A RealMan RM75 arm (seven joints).
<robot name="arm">
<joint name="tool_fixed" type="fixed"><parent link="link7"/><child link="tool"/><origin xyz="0 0 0" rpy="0 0 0"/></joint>
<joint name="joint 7" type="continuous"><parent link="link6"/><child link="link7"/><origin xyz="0 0 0.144" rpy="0 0 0"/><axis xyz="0 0 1"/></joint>
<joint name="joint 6" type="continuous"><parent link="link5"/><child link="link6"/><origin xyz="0 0 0" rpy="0 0 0"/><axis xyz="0 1 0"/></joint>
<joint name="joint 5" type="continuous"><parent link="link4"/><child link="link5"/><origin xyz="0 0 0.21" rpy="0 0 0"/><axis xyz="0 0 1"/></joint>
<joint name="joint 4" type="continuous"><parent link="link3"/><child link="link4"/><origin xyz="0 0 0" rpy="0 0 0"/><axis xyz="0 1 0"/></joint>
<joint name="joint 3" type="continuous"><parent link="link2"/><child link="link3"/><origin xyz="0 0 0.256" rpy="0 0 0"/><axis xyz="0 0 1"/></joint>
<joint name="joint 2" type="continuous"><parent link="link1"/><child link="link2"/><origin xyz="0 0 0" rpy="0 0 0"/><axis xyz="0 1 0"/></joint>
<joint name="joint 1" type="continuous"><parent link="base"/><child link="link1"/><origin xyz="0 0 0.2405" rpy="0 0 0"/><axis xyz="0 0 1"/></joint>
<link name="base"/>
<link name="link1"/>
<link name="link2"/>
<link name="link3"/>
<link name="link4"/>
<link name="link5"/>
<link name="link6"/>
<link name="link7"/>
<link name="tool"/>
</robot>
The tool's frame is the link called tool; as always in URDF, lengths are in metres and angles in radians. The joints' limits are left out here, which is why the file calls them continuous.
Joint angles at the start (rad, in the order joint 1, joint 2, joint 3, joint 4, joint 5, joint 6, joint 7):
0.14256 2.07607 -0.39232 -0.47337 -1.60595 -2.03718 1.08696
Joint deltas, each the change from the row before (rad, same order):
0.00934 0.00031 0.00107 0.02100 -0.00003 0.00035 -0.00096
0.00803 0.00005 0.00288 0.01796 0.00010 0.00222 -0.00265
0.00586 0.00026 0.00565 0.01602 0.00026 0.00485 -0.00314
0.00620 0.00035 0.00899 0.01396 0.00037 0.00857 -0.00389
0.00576 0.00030 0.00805 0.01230 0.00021 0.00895 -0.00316
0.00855 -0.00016 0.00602 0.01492 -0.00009 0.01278 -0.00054
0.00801 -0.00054 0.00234 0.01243 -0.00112 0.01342 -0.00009
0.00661 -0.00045 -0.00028 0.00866 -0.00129 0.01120 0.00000
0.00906 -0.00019 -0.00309 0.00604 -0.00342 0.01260 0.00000
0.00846 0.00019 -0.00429 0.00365 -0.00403 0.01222 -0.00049
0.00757 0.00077 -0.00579 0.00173 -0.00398 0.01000 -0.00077
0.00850 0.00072 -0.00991 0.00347 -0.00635 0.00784 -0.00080
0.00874 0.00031 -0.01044 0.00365 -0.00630 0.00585 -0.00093
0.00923 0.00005 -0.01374 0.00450 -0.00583 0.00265 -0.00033
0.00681 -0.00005 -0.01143 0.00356 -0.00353 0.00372 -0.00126
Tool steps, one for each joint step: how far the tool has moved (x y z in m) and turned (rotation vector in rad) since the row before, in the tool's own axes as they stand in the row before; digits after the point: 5 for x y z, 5 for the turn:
0.00196 0.00020 0.00329 -0.00382 -0.01139 0.01486
0.00157 -0.00026 0.00264 -0.00011 -0.00972 0.00996
0.00146 -0.00060 0.00173 0.00597 -0.00888 0.00744
0.00114 -0.00146 0.00162 0.01101 -0.00825 0.00359
0.00110 -0.00146 0.00155 0.01061 -0.00659 0.00348
0.00163 -0.00195 0.00264 0.01007 -0.00462 0.00847
0.00176 -0.00183 0.00265 0.00749 0.00003 0.00844
0.00150 -0.00142 0.00235 0.00420 0.00238 0.00657
0.00165 -0.00158 0.00346 -0.00034 0.00690 0.00555
0.00162 -0.00140 0.00339 -0.00166 0.00880 0.00383
0.00155 -0.00092 0.00327 -0.00419 0.00920 0.00280
0.00219 -0.00009 0.00388 -0.01078 0.01203 0.00609
0.00195 0.00011 0.00390 -0.01306 0.01165 0.00566
0.00195 0.00072 0.00422 -0.01835 0.01173 0.00736
0.00157 0.00034 0.00316 -0.01252 0.00976 0.00457

